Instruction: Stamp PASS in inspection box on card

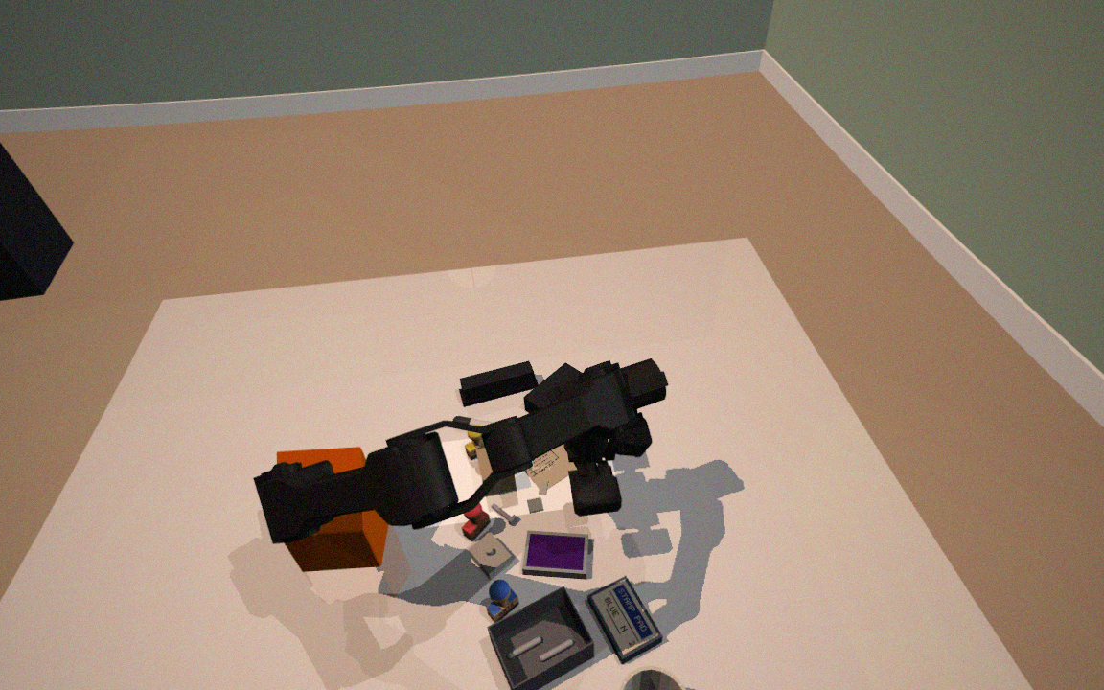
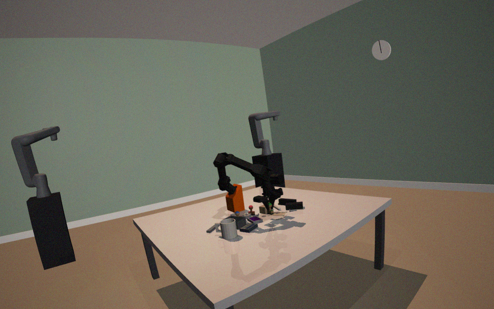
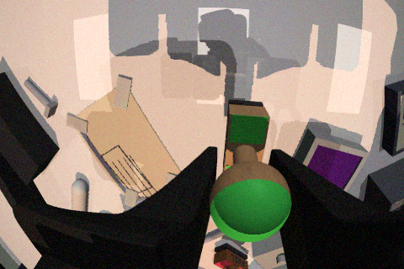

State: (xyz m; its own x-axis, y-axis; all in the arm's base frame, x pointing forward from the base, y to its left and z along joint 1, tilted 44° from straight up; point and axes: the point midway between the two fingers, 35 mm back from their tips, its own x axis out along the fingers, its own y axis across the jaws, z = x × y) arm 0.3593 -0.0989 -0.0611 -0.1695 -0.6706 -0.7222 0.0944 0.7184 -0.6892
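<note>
My gripper tip is now 7 cm to the left of the purple ink pad, 7 cm past it and 5 cm above it. Also, from my gripper tip: tan block (13 cm behind, 8 cm to the left, 4 cm below); green-knobbed PASS stamp (right at my gripper tip); tan card (9 cm to the left, 6 cm below, 3 cm behind).
</note>
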